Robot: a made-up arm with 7 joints.
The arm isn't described. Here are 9 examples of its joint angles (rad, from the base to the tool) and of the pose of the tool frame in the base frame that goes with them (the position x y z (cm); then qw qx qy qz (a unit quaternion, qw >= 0)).
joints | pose
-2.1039 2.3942 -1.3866 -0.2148 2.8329 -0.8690 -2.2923 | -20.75 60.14 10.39 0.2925 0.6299 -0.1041 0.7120
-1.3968 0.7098 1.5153 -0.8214 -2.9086 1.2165 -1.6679 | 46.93 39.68 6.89 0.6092 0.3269 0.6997 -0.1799
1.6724 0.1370 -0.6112 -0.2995 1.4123 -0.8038 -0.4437 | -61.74 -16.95 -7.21 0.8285 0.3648 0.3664 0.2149
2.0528 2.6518 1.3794 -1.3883 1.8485 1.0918 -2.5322 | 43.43 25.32 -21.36 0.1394 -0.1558 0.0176 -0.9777
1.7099 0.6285 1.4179 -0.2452 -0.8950 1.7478 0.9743 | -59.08 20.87 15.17 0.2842 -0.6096 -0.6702 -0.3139
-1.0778 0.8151 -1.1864 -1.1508 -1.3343 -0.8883 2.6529 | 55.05 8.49 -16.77 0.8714 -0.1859 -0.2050 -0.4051
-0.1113 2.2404 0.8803 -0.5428 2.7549 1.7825 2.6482 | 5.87 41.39 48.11 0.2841 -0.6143 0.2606 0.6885
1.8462 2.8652 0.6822 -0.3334 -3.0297 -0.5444 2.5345 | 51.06 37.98 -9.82 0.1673 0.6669 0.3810 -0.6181
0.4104 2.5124 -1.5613 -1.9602 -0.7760 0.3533 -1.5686 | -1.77 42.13 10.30 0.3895 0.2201 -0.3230 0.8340
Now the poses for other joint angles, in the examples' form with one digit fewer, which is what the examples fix.
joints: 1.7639 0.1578 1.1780 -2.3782 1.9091 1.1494 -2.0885
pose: -28.8 17.0 2.4 0.857 0.162 -0.133 -0.471
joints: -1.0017 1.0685 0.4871 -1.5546 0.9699 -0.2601 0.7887
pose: 33.4 33.1 21.6 0.026 0.429 0.903 -0.020
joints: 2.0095 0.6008 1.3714 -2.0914 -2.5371 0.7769 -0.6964
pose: -22.5 29.7 15.7 0.570 -0.303 -0.626 0.437
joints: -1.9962 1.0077 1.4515 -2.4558 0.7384 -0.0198 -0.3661
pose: 2.7 27.9 14.6 0.740 -0.168 0.553 -0.344
